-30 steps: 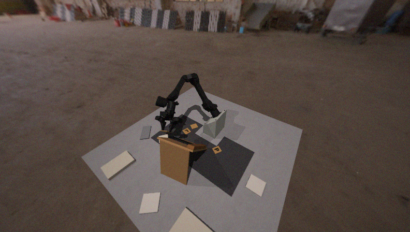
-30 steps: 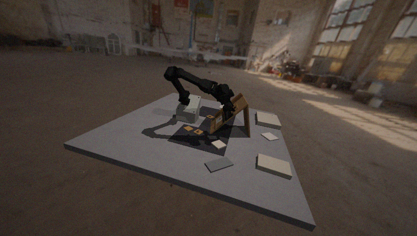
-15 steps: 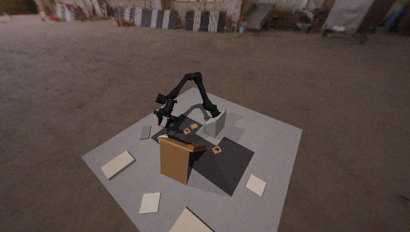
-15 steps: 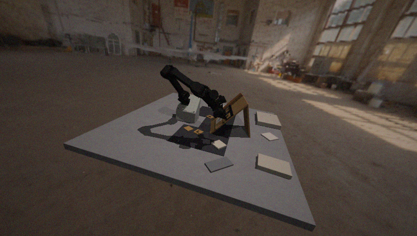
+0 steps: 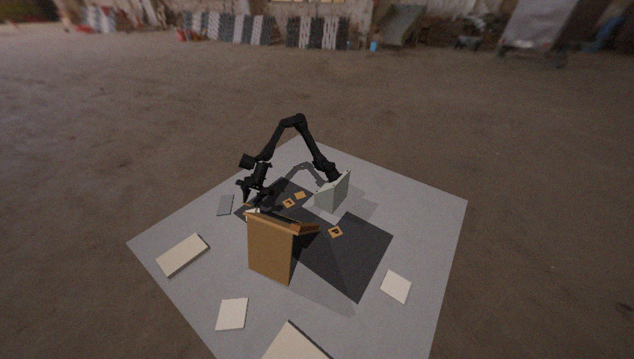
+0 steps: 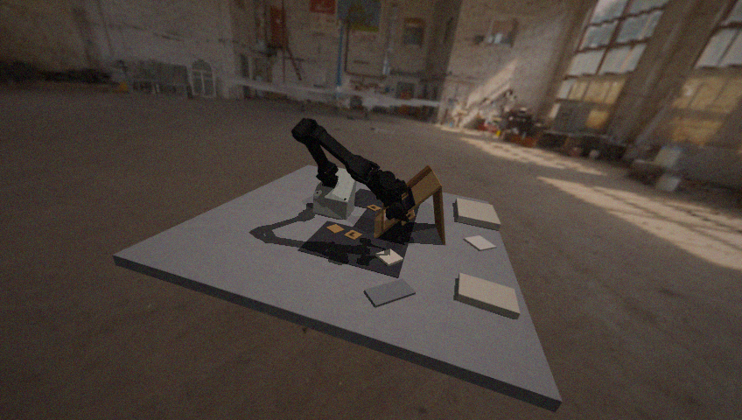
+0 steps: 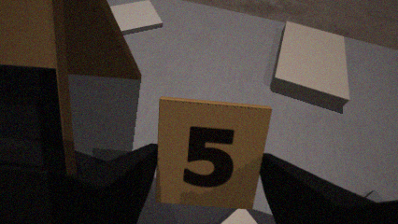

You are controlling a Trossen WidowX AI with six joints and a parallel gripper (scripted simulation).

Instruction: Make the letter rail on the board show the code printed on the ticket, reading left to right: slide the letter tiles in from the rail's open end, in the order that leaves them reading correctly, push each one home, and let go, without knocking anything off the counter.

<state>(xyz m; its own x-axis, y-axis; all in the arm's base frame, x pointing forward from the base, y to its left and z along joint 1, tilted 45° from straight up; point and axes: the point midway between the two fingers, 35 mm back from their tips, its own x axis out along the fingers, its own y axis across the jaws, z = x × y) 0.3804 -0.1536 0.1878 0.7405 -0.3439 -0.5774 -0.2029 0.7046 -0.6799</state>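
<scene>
The white ticket is 90 mm behind my gripper tip, 190 mm to the left of it and 80 mm below it. Also, from my gripper tip: small white card 40 mm behind, 60 mm to the right, 150 mm below; then grey plate 240 mm to the right, 150 mm below; then letter tile right at my gripper tip.
</scene>
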